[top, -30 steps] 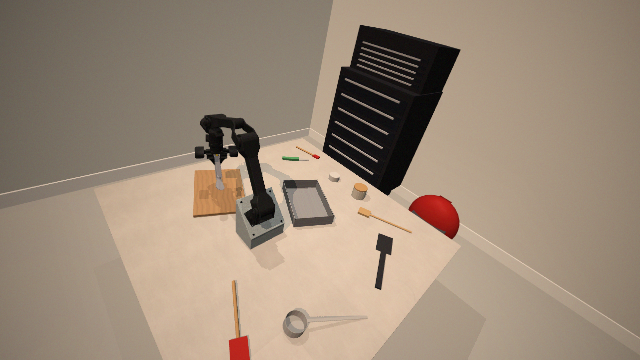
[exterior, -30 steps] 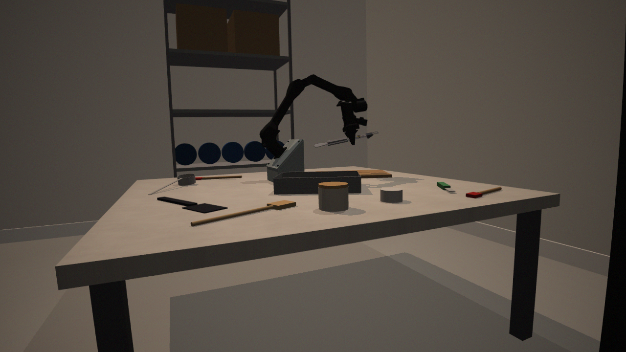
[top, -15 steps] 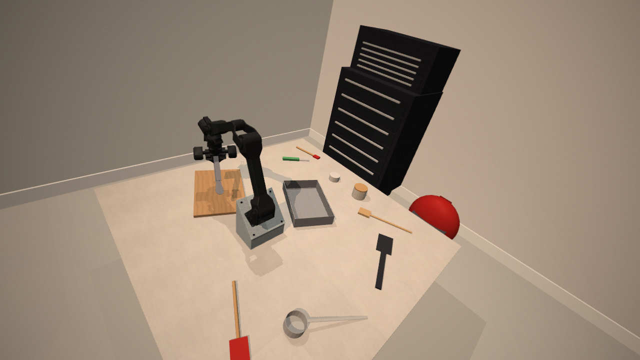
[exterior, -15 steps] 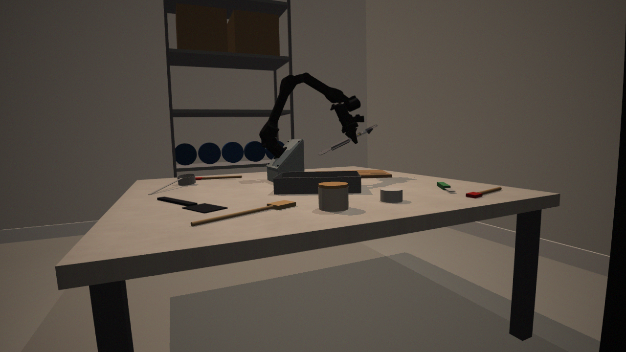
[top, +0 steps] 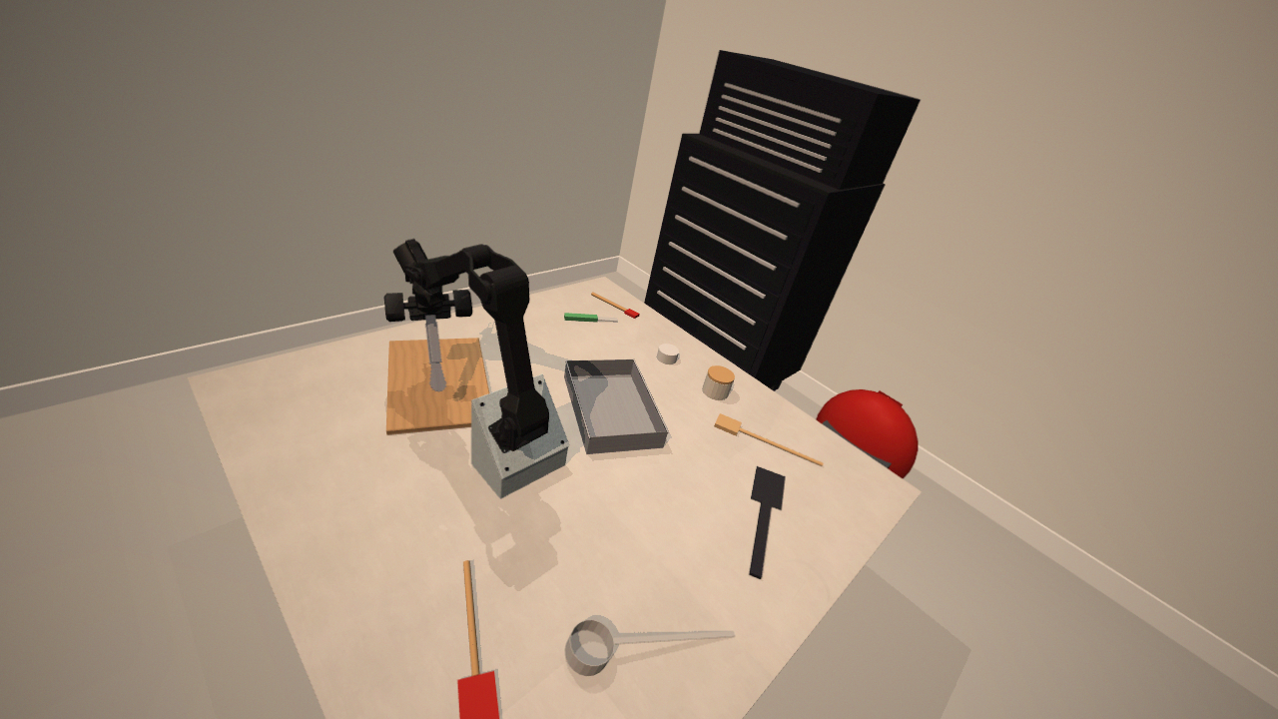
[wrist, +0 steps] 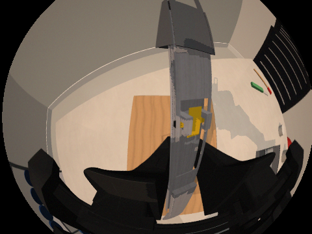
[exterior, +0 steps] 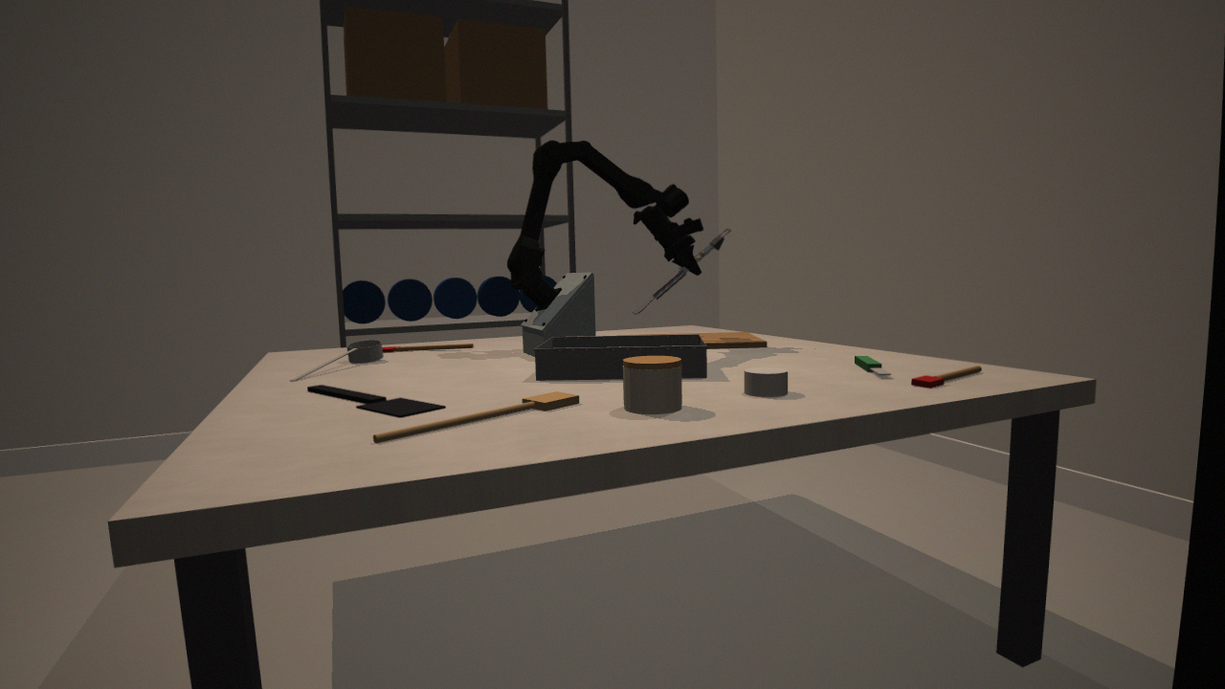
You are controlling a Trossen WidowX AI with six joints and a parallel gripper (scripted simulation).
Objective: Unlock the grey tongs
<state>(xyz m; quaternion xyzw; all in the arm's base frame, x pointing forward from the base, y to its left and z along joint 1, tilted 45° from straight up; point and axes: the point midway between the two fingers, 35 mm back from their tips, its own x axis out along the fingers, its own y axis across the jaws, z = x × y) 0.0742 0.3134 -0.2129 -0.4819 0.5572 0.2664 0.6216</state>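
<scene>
Now: the wooden board 10 mm behind my gripper tip, 40 mm to the right of it and 170 mm below it. Round my gripper tip: green-handled tool 570 mm ahead, 50 mm to the right, 170 mm below; white cylinder 600 mm ahead, 350 mm to the right, 160 mm below; roasting tin 270 mm ahead, 400 mm to the right, 150 mm below.
</scene>
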